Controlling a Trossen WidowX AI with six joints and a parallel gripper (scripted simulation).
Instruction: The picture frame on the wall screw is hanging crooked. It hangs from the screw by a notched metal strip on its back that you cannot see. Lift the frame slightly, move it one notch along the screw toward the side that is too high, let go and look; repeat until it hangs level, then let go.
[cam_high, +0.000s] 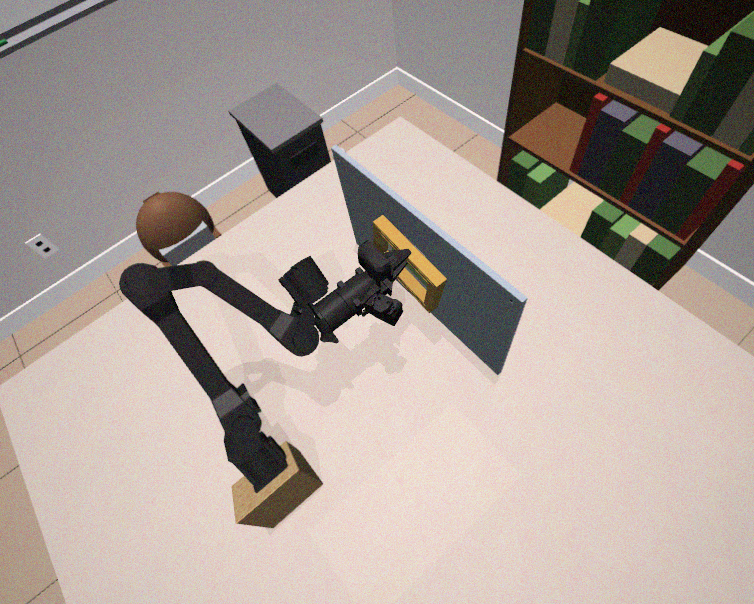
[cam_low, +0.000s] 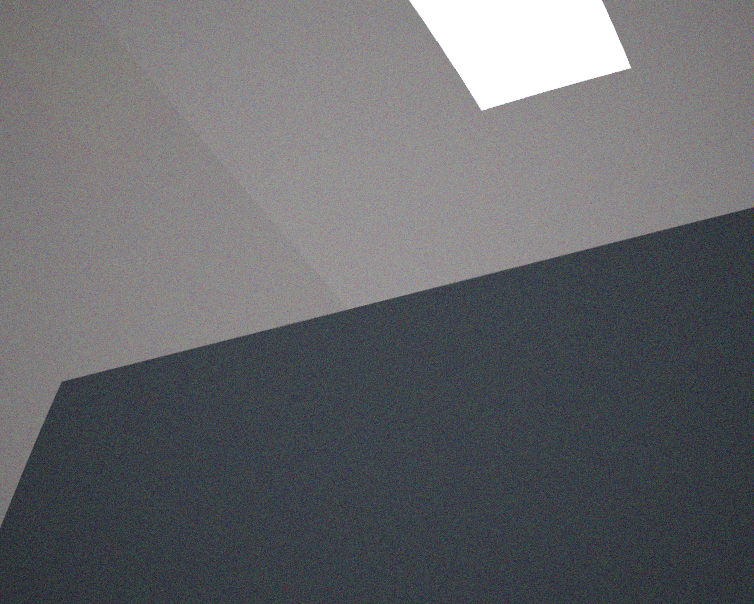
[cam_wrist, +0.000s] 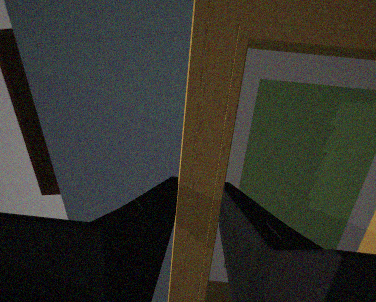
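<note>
Now: gripper tip 1 cm short of the picture frame, 1 cm to the right of it and 5 cm above it. Round my gripper tip: blue-grey wall panel: 2 cm ahead, 1 cm to the left, 7 cm below.
</note>
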